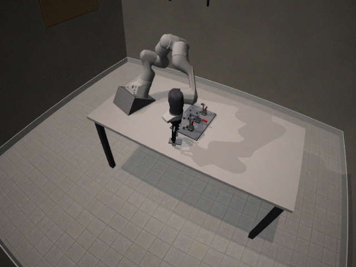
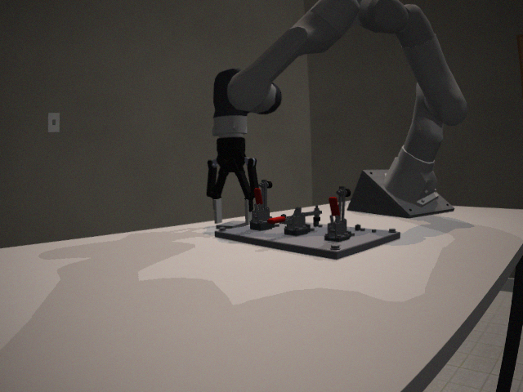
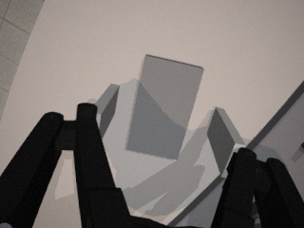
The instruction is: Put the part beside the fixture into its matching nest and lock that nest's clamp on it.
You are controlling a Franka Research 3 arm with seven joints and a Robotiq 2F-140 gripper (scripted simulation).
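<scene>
The grey block part is 3 cm below my hand. Round my hand: fixture 26 cm to the left, 3 cm below, 3 cm behind.
</scene>
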